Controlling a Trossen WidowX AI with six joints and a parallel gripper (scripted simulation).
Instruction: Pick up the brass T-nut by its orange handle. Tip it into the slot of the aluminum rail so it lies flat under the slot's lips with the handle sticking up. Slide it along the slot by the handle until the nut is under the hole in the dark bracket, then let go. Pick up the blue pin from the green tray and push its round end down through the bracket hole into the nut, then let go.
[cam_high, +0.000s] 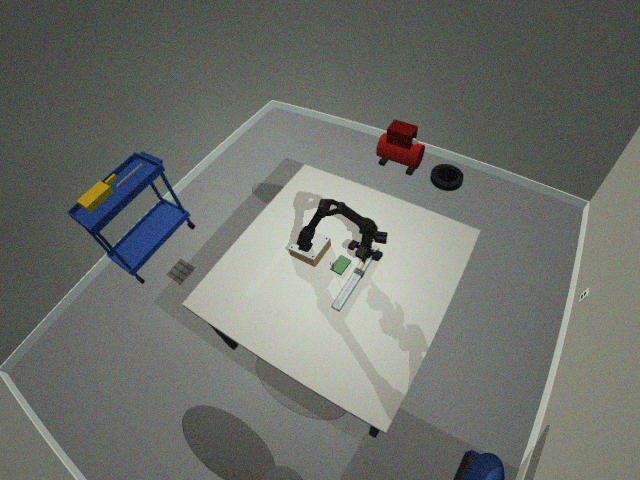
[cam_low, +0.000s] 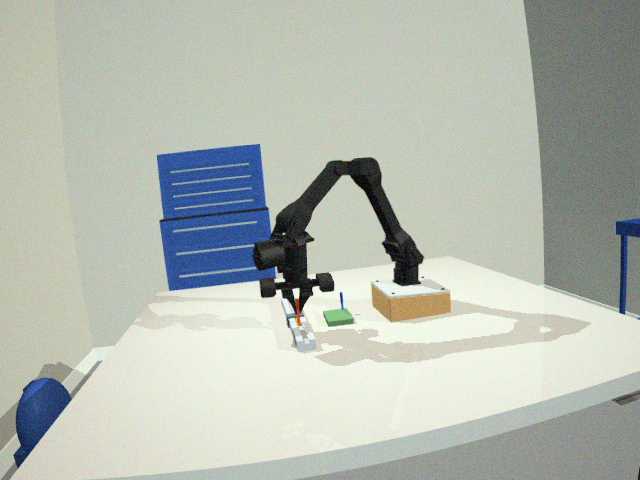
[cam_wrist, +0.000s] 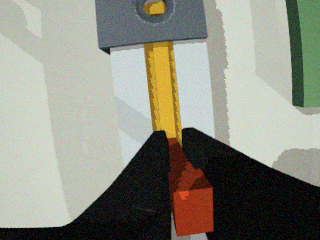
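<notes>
Right now my gripper tip is 150 mm past the blue pin, 80 mm to the left of it and 20 mm above it. The rest, counted from my gripper tip: aluminum rail (60 mm to the right, 30 mm below); green tray (140 mm behind, 60 mm to the right, 40 mm below).
</notes>
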